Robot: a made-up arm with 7 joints.
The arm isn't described. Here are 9 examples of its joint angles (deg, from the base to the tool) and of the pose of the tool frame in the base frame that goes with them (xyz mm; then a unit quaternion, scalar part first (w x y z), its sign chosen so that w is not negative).
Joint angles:
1: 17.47 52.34 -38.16 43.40 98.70 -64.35 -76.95
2: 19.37 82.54 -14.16 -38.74 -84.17 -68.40 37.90
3: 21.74 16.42 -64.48 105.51 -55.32 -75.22 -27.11
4: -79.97 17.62 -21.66 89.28 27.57 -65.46 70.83
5: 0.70 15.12 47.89 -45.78 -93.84 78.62 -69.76
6: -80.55 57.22 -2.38 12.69 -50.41 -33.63 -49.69
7: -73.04 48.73 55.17 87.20 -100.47 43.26 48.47
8: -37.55 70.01 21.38 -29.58 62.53 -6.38 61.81
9: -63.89 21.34 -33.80 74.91 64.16 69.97 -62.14
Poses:
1: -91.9 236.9 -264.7 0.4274 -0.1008 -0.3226 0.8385
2: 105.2 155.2 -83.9 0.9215 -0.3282 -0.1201 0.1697
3: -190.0 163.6 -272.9 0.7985 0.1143 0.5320 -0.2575
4: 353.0 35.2 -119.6 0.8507 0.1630 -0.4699 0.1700
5: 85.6 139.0 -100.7 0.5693 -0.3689 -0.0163 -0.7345
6: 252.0 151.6 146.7 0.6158 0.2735 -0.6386 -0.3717
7: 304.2 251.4 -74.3 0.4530 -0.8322 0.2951 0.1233
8: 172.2 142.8 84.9 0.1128 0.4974 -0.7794 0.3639
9: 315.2 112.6 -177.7 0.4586 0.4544 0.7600 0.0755
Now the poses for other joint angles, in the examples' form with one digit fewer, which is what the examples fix.
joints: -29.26 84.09 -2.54 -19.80 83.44 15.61 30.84
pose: 209 159 38 0.066 0.842 -0.477 0.245
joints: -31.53 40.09 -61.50 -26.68 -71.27 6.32 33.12
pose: 136 -18 -170 0.885 -0.146 0.305 -0.321
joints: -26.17 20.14 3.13 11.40 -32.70 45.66 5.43
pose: 234 103 -212 0.920 -0.091 0.381 -0.007
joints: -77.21 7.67 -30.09 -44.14 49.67 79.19 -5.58
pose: 171 -55 59 0.913 0.235 -0.323 0.082
